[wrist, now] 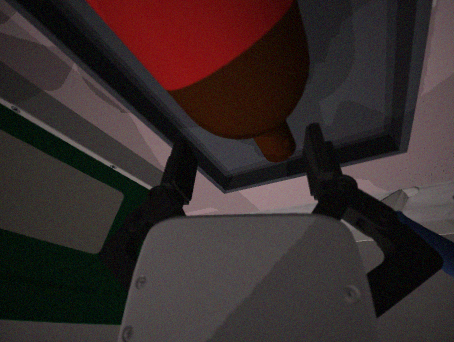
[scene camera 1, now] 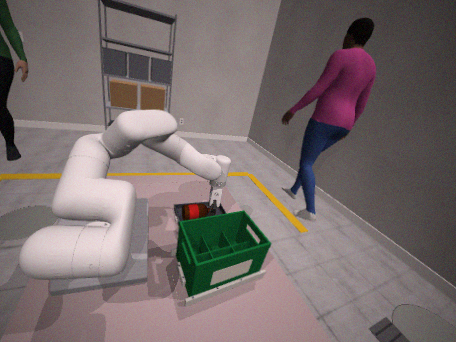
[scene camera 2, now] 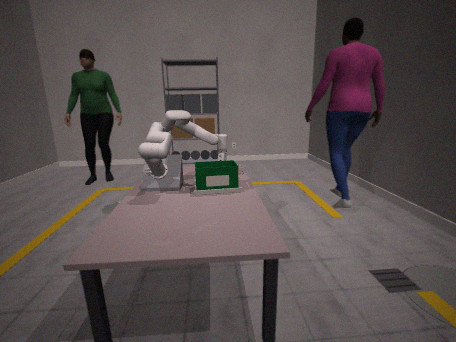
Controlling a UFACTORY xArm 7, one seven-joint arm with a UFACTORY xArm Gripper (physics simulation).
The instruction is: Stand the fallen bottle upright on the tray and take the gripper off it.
Scene:
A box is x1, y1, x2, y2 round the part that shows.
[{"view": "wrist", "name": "my gripper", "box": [99, 123, 442, 341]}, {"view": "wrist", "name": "brown bottle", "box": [86, 0, 309, 162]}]

